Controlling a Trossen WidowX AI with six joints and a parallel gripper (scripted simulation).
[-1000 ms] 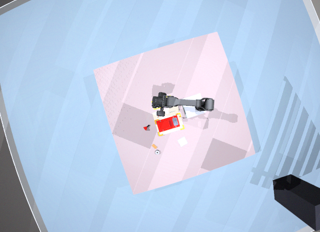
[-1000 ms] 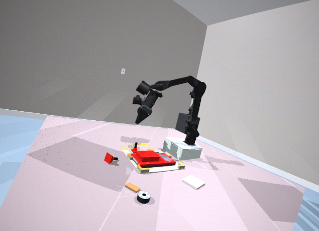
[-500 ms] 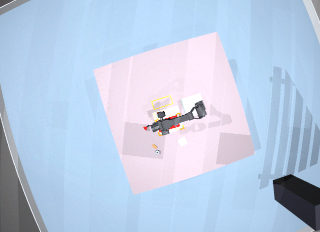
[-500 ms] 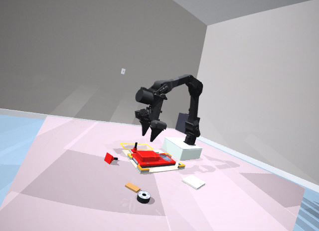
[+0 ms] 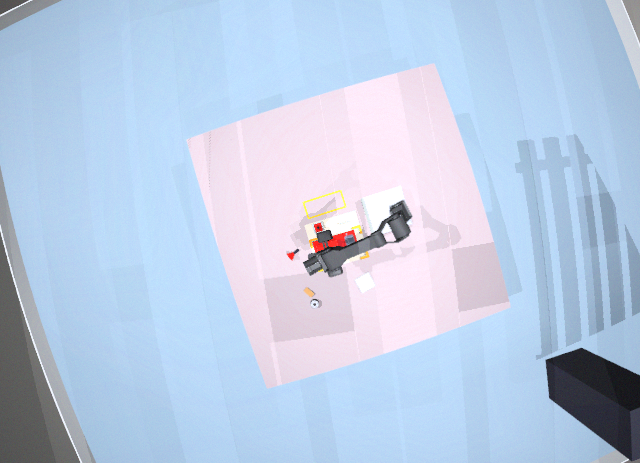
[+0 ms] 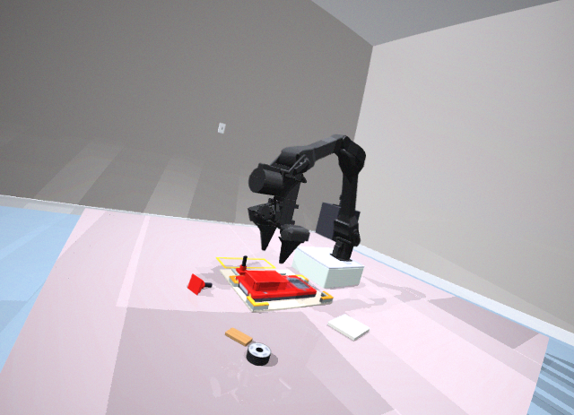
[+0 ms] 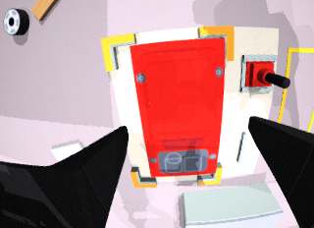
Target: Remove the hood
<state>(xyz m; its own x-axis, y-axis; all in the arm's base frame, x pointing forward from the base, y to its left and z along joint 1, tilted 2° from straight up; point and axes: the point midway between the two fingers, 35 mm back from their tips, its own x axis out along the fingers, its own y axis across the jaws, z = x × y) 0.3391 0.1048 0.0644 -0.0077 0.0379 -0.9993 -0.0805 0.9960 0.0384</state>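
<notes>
Right now the red hood is 60 mm below my gripper tip. The rest, counted from my gripper tip: black wheel 120 mm ahead, 240 mm to the left, 100 mm below; white tile 140 mm behind, 190 mm to the left, 100 mm below; block 130 mm ahead, 180 mm to the left, 100 mm below.
</notes>
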